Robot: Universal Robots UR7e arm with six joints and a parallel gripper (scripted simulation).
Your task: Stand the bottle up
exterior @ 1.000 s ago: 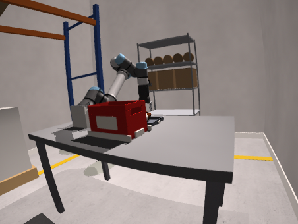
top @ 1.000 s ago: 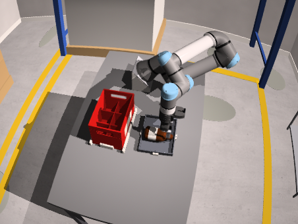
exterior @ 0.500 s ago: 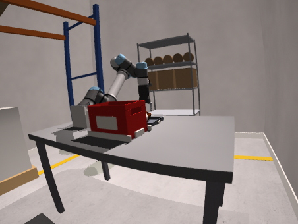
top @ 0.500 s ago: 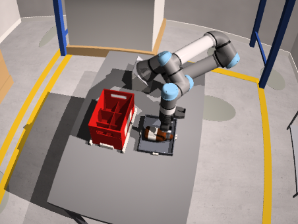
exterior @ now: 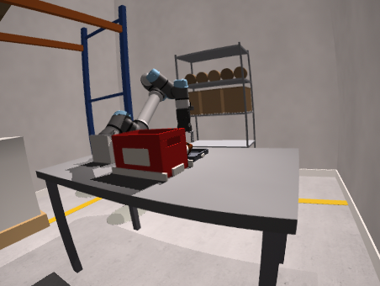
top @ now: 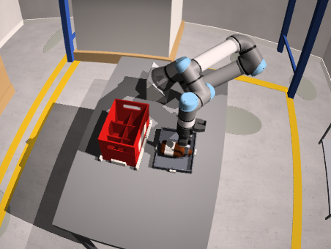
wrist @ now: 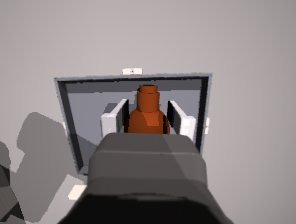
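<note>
My hand is 50 mm to the left of the bottle, 50 mm above it and 10 mm past it. From my hand the other things lie so: tray: 70 mm below, 50 mm to the right, 30 mm behind; then red crate: 320 mm to the right, 50 mm behind.
</note>
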